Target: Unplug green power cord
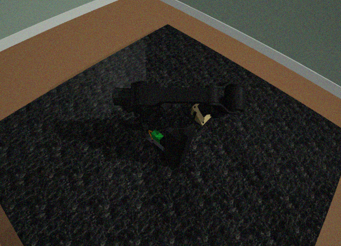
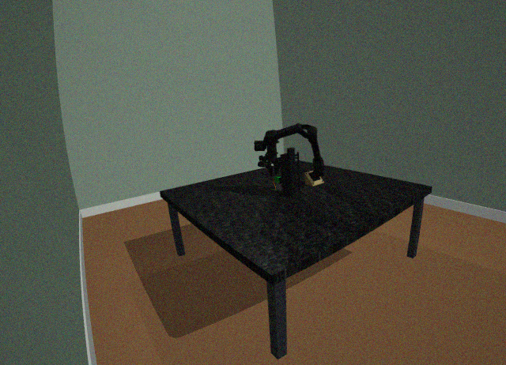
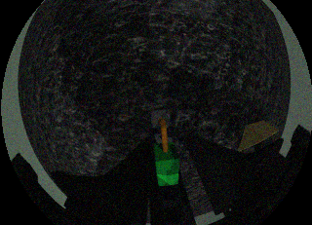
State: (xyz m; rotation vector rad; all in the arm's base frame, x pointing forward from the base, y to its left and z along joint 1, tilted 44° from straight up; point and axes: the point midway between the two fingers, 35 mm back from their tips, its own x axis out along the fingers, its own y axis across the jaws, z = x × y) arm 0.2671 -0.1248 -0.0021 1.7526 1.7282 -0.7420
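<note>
Now: the green plug 70 mm to the left of my gripper tip and 10 mm below it.
</note>
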